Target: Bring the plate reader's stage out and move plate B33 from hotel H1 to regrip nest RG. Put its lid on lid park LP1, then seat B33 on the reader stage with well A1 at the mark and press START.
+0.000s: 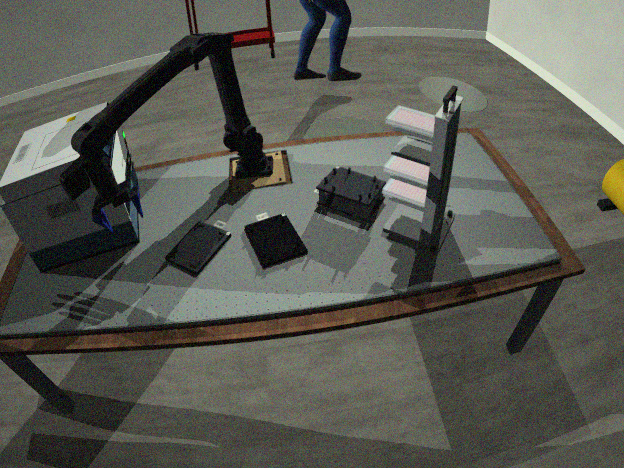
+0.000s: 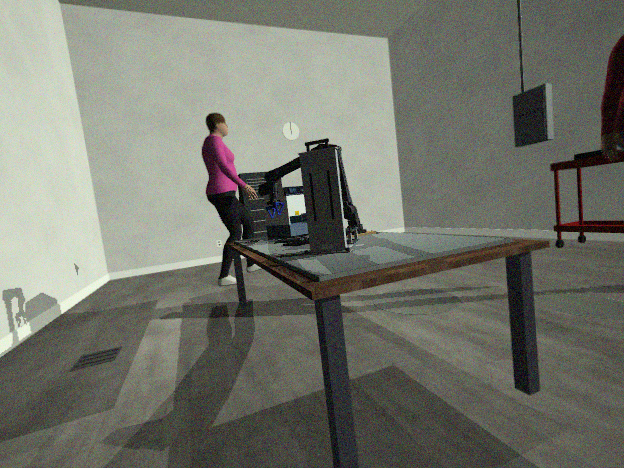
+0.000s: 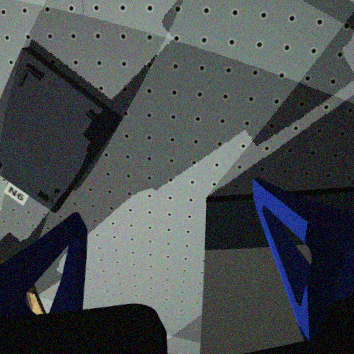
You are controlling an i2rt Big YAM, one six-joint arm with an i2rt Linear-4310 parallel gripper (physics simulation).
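Pixels of known places: gripper, fingertip midpoint: (image 1: 127,224) (image 2: 275,216) (image 3: 165,204); arm's base, link origin: (image 1: 254,168).
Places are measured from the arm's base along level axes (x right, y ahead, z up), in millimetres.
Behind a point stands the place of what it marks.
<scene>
The plate reader (image 1: 30,226) {z 173, x 633, y 403 mm} (image 3: 250,285) {z 123, x 372, y 321 mm} is a large grey box with a white top and a green light, at the table's left end; no extended stage can be made out. My gripper (image 1: 127,223) {z 145, x 299, y 398 mm} (image 2: 275,209) {z 145, x 299, y 398 mm} (image 3: 165,204) {z 145, x 299, y 398 mm} is open and empty, with blue fingers, in the air beside the reader's front corner. The hotel (image 1: 440,176) {z 226, x -477, y 393 mm} (image 2: 322,201) {z 190, x -516, y 335 mm} is a tall grey tower at the right. It holds pinkish lidded plates, an upper one (image 1: 413,120) {z 323, x -426, y 297 mm}, a middle one (image 1: 408,168) {z 181, x -424, y 296 mm} and a lower one (image 1: 405,192) {z 110, x -420, y 304 mm}. B33, RG and LP1 cannot be told by label.
A dark flat nest (image 1: 199,246) {z 7, x 131, y 353 mm} (image 3: 50,125) {z 7, x 155, y 369 mm} lies near the reader; its tag (image 3: 16,193) {z -5, x 87, y 256 mm} reads N6. Another black square nest (image 1: 275,240) {z 5, x -77, y 344 mm} lies right of it. A black block with upright pins (image 1: 350,188) {z 55, x -286, y 208 mm} stands between that and the hotel. The arm base (image 1: 254,165) {z 42, x -6, y 43 mm} is at the back edge.
</scene>
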